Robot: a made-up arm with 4 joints. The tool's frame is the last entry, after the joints.
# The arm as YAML. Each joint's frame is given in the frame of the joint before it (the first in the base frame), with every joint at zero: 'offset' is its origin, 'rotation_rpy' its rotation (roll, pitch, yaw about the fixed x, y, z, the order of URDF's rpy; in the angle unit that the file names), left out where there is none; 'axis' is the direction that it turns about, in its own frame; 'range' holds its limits. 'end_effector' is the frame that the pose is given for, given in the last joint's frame.
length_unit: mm
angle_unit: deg
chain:
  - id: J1
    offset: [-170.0, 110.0, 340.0]
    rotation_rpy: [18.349, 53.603, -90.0]
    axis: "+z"
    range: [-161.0, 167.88]
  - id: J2
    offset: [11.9, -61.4, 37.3]
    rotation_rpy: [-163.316, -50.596, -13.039]
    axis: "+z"
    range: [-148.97, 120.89]
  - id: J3
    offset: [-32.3, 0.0, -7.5]
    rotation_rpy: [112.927, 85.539, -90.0]
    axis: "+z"
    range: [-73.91, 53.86]
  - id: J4
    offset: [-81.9, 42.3, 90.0]
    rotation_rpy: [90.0, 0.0, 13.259]
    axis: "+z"
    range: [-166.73, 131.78]
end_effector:
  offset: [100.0, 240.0, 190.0]
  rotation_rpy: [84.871, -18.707, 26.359]
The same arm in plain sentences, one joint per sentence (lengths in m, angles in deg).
The arm has four revolute joints in a row. What follows holds with every joint at zero, and every direction is one of the base frame's.
The first joint sits 0.1700 m along -x and 0.1100 m along +y and 0.3400 m along +z from the base frame's origin and turns about the direction (-0.314802, -0.764004, 0.563203), from -161.00 to 167.88 deg.
The second joint sits 0.0700 m along -x and 0.0200 m along -y from the first joint and turns about the direction (0.298389, -0.030299, -0.953963), from -148.97 to 120.89 deg.
The third joint sits 0.0100 m along +x and 0.0300 m along +y and 0.0100 m along +z from the second joint and turns about +y, from -73.91 to 53.86 deg.
The fourth joint sits 0.0600 m along +x and 0.0900 m along +y and 0.0700 m along -z from the third joint and turns about -x, from -166.73 to 131.78 deg.
The tool frame, which is the frame that the pose is given for, sits 0.1900 m along -x and 0.2400 m along +y and 0.1000 m along +z from the fourth joint; its axes are the base frame's turned by roll -38.04, pitch -58.07 and yaw 127.33 deg (as in URDF: about the fixed x, then y, then z).

